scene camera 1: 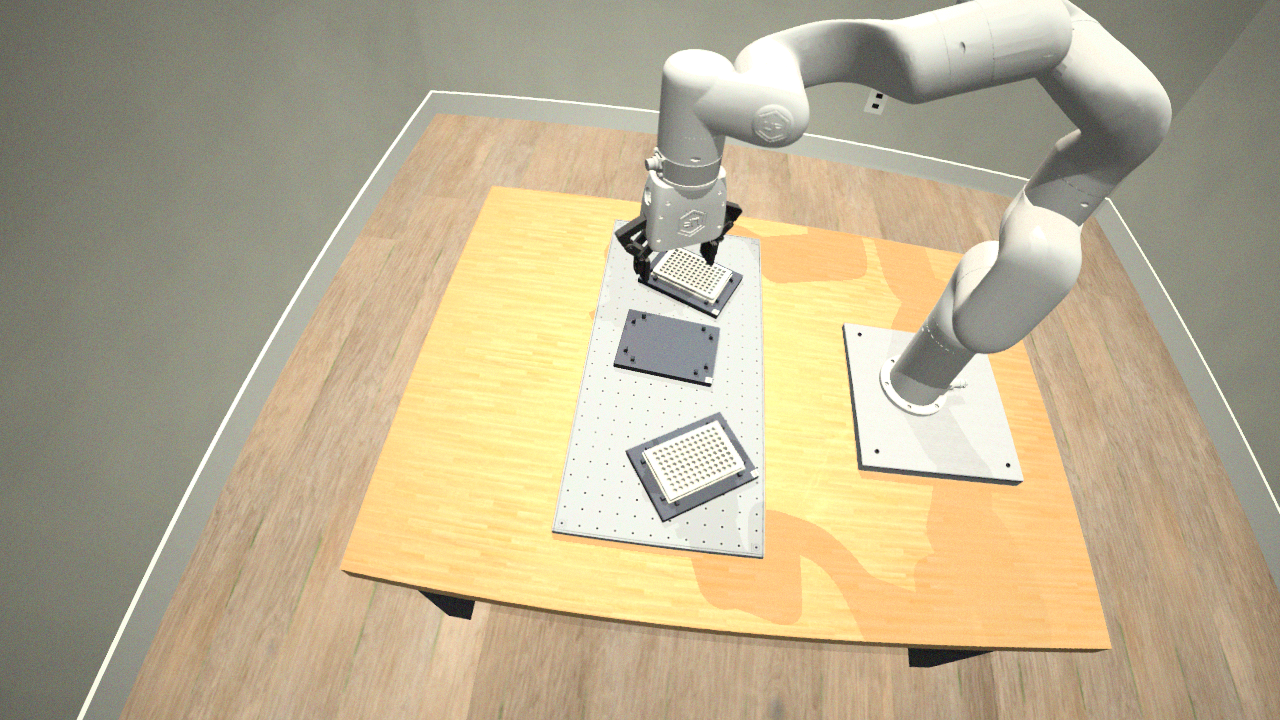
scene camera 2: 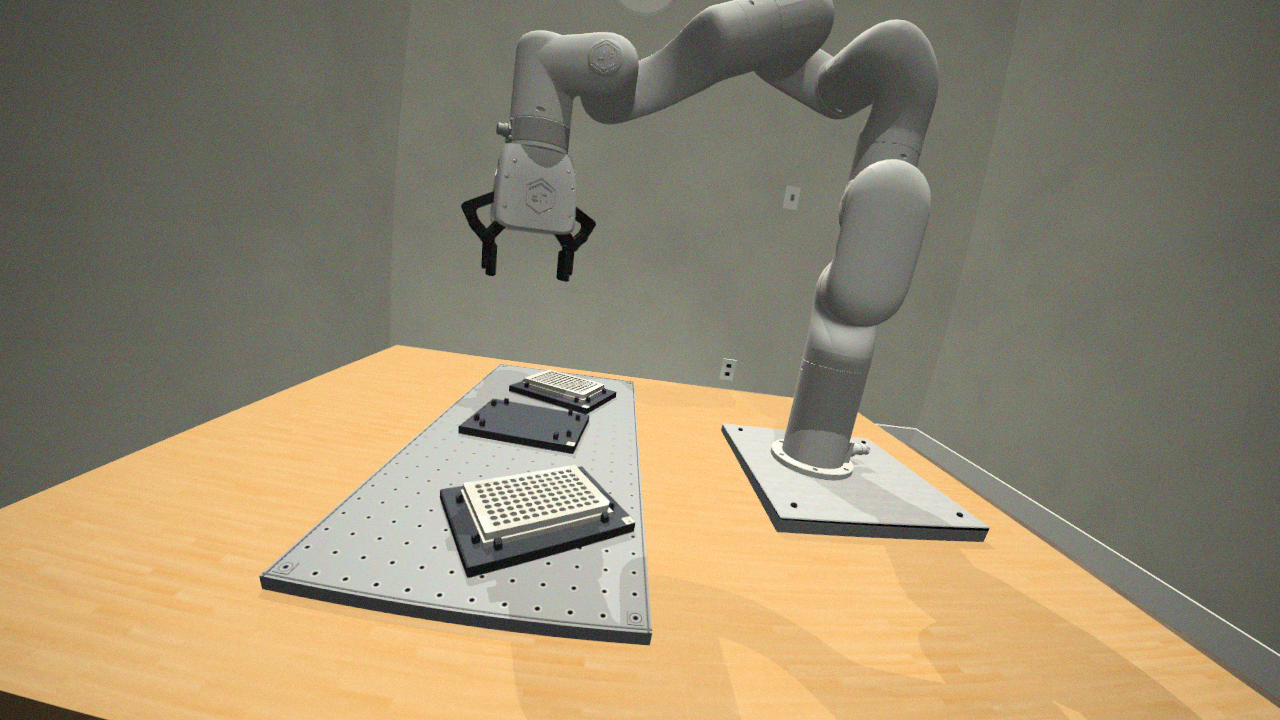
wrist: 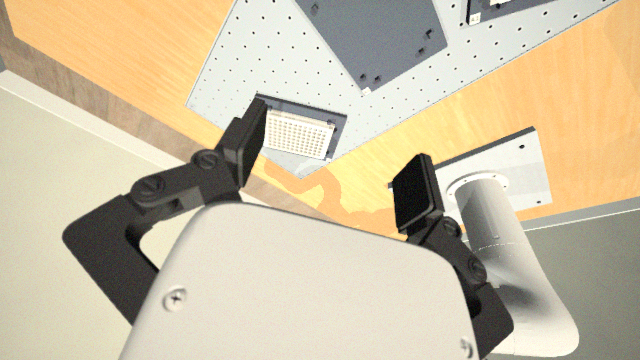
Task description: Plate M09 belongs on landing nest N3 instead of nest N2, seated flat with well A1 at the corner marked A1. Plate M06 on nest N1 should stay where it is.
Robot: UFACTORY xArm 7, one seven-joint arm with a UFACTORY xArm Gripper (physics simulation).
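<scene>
A cream well plate [scene camera 1: 691, 273] [scene camera 2: 563, 384] [wrist: 300, 135] lies on the far dark nest [scene camera 1: 728, 295] [wrist: 305, 109]. A second cream plate [scene camera 1: 693, 461] [scene camera 2: 537, 501] lies on the near nest [scene camera 1: 711, 488] [scene camera 2: 554, 539] [wrist: 487, 15]. The middle nest [scene camera 1: 666, 346] [scene camera 2: 523, 423] [wrist: 375, 40] is empty, with small black posts. Both plates look flat between the posts. Plate and nest numbers and well A1 cannot be read. My gripper [scene camera 1: 676, 266] [scene camera 2: 526, 274] [wrist: 338, 144] is open and empty, pointing down, high above the far part of the board.
The nests stand on a grey perforated board [scene camera 1: 595, 465] [scene camera 2: 375, 528] [wrist: 280, 60], each turned differently. A white tag [wrist: 474, 18] reading A1 marks a corner of the near nest. The arm's base plate [scene camera 1: 939, 456] [scene camera 2: 859, 510] [wrist: 537, 175] is on the table to the board's right.
</scene>
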